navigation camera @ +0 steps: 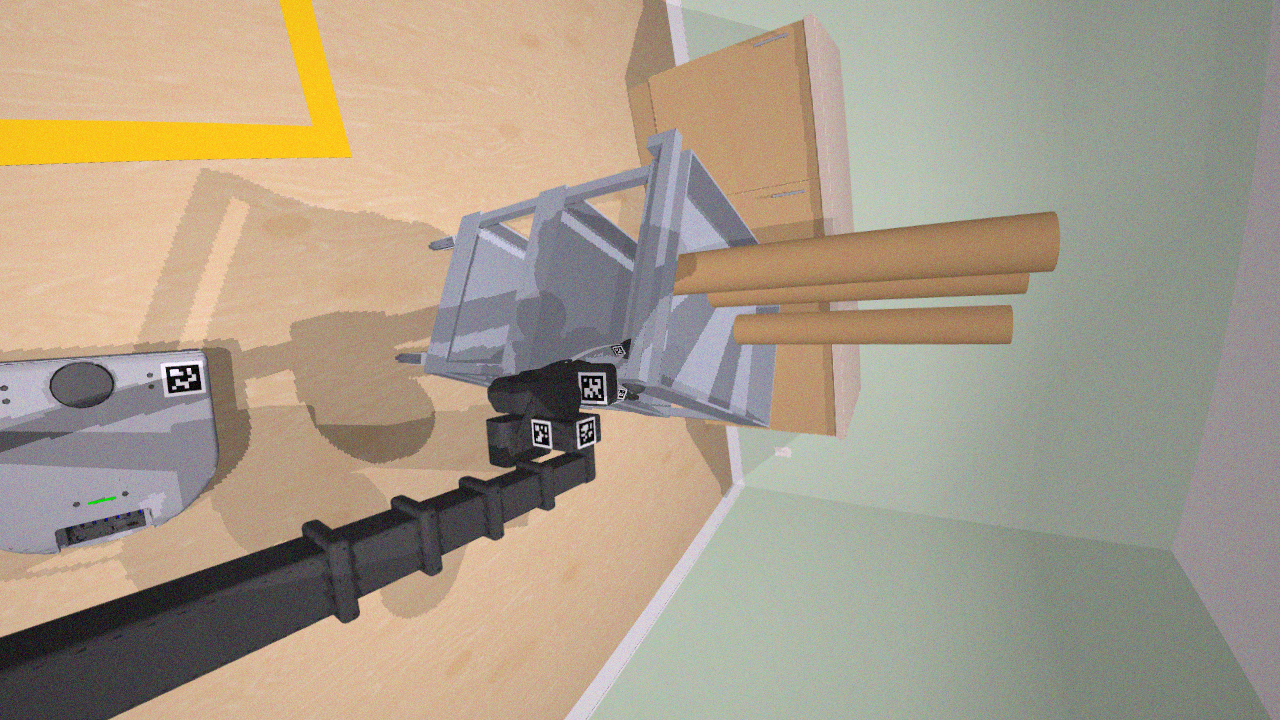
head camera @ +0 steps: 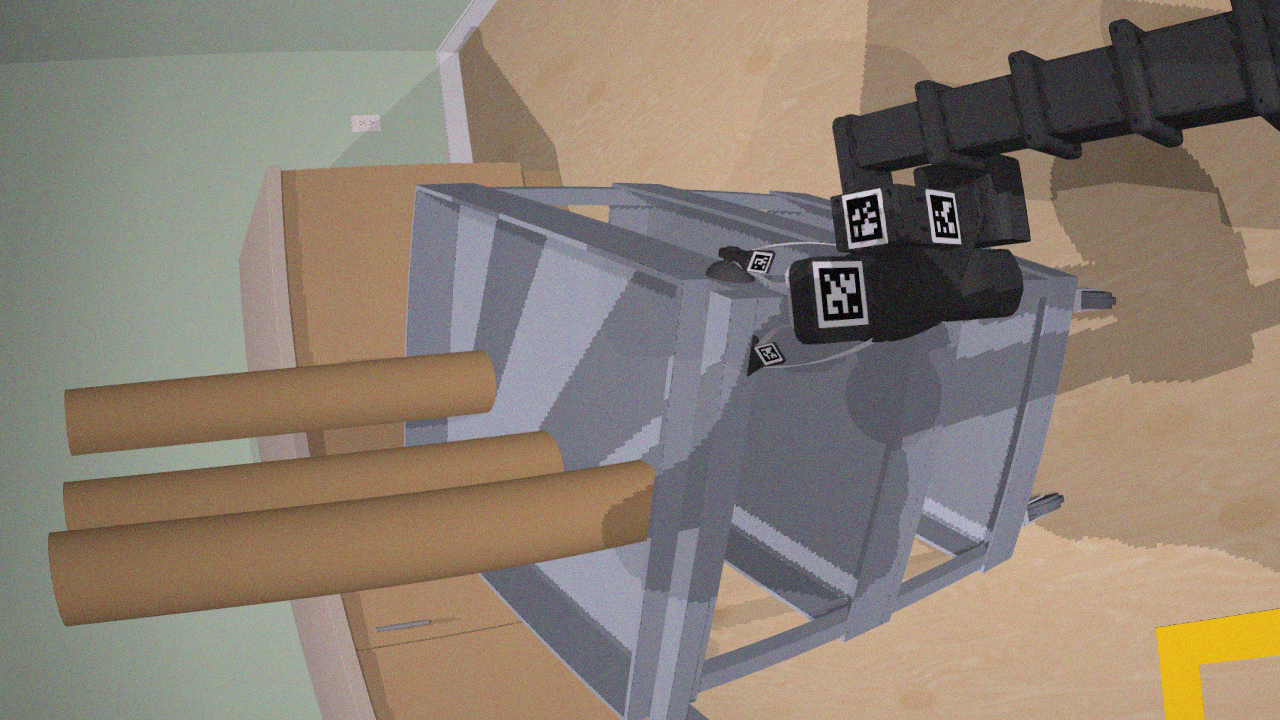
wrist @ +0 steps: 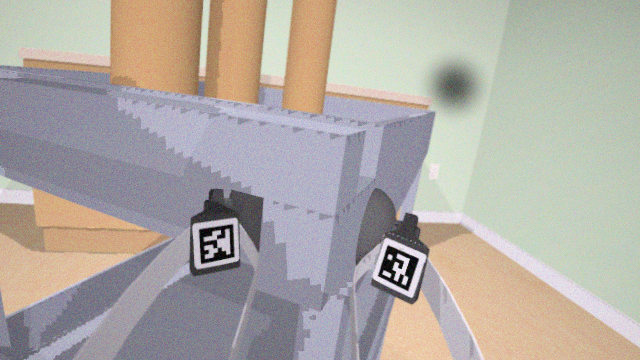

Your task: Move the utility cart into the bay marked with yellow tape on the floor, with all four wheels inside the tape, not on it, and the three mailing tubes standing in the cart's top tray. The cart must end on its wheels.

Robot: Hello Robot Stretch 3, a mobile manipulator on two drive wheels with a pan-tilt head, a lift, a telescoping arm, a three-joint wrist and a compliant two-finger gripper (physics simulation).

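The grey utility cart (head camera: 671, 573) (navigation camera: 656, 232) (wrist: 280, 165) stands upright on its wheels, outside the yellow tape (head camera: 1181, 644) (navigation camera: 313, 71). Two of its casters show below the bottom tray. Three brown mailing tubes stand in the top tray: one tube (head camera: 277, 402) (navigation camera: 872, 325) (wrist: 307, 55), a middle tube (head camera: 304, 479) (navigation camera: 984, 285) (wrist: 235, 50) and a third tube (head camera: 349, 546) (navigation camera: 868, 255) (wrist: 155, 45). My gripper (head camera: 742, 313) (navigation camera: 630, 368) (wrist: 311, 207) is shut on the cart's corner post just below the top rim, one fingertip on each side.
A wooden cabinet (head camera: 393, 214) (navigation camera: 733, 107) stands against the green wall behind the cart. My base (navigation camera: 116, 447) stands on the cart's caster side in the navigation view. My extended arm (head camera: 1074, 98) (navigation camera: 358, 555) reaches to the cart's corner. A white baseboard runs along the wall.
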